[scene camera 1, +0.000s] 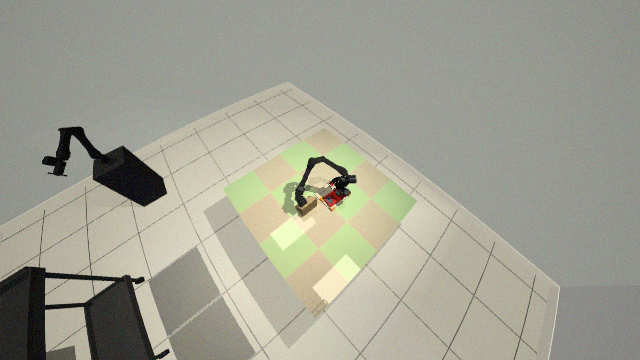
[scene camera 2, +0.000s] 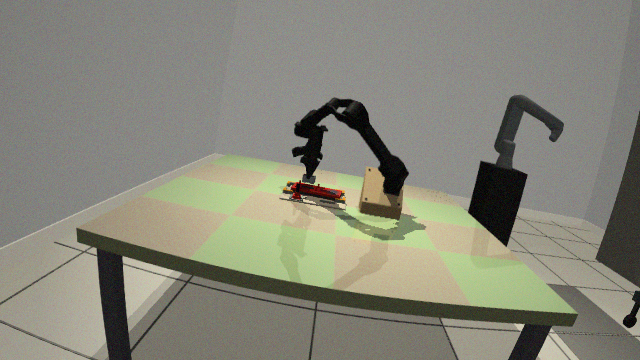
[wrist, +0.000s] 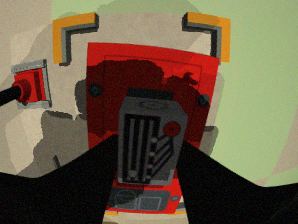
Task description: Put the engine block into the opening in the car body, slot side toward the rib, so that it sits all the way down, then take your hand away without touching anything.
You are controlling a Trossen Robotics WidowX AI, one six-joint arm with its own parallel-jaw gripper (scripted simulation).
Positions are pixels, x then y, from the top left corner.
Labels:
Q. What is my gripper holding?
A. A grey engine block.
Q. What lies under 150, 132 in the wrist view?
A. A grey engine block.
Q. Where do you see a red car body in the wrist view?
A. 113, 71

